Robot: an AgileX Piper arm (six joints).
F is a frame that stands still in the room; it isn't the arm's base.
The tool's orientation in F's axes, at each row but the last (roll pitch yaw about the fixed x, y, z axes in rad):
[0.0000, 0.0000, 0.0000]
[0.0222, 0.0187, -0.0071]
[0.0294, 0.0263, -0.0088]
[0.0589, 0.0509, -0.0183]
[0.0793, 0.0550, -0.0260]
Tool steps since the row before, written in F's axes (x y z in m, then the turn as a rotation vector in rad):
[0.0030, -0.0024, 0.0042, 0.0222, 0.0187, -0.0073]
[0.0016, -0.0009, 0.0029, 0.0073, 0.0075, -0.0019]
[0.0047, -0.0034, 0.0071, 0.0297, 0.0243, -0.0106]
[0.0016, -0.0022, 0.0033, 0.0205, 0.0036, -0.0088]
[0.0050, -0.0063, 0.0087, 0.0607, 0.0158, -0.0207]
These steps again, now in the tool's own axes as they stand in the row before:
[0.0030, -0.0024, 0.0042, 0.0222, 0.0187, -0.0073]
[0.0016, -0.0008, 0.0029, 0.0073, 0.0075, -0.0019]
[0.0045, -0.0031, 0.0073, 0.0298, 0.0243, -0.0105]
[0.0015, -0.0020, 0.0035, 0.0209, 0.0035, -0.0080]
[0.0047, -0.0054, 0.0094, 0.0613, 0.0159, -0.0187]

